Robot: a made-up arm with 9 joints. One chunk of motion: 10 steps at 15 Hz.
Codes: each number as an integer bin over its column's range. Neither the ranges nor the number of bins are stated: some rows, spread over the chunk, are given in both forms.
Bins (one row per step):
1: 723 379 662 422 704 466 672 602 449
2: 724 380 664 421 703 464 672 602 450
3: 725 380 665 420 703 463 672 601 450
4: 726 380 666 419 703 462 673 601 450
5: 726 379 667 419 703 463 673 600 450
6: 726 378 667 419 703 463 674 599 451
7: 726 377 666 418 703 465 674 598 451
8: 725 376 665 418 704 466 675 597 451
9: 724 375 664 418 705 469 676 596 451
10: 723 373 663 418 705 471 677 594 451
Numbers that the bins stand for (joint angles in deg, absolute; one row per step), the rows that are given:
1: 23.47 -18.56 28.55 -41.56 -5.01 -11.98 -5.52 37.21 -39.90
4: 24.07 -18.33 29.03 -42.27 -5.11 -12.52 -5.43 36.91 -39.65
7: 24.07 -19.01 29.03 -42.51 -5.11 -12.12 -5.33 36.03 -39.41
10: 23.47 -19.93 28.67 -42.51 -4.90 -11.30 -5.04 34.86 -39.41
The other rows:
2: 23.67 -18.33 28.79 -41.80 -5.11 -12.25 -5.52 37.21 -39.65
3: 23.87 -18.33 28.91 -42.04 -5.11 -12.39 -5.52 36.91 -39.65
5: 24.07 -18.56 29.15 -42.27 -5.11 -12.39 -5.43 36.62 -39.65
6: 24.07 -18.79 29.15 -42.27 -5.11 -12.39 -5.33 36.33 -39.41
8: 23.87 -19.24 28.91 -42.51 -5.01 -11.98 -5.23 35.74 -39.41
9: 23.67 -19.47 28.79 -42.51 -4.90 -11.57 -5.13 35.45 -39.41

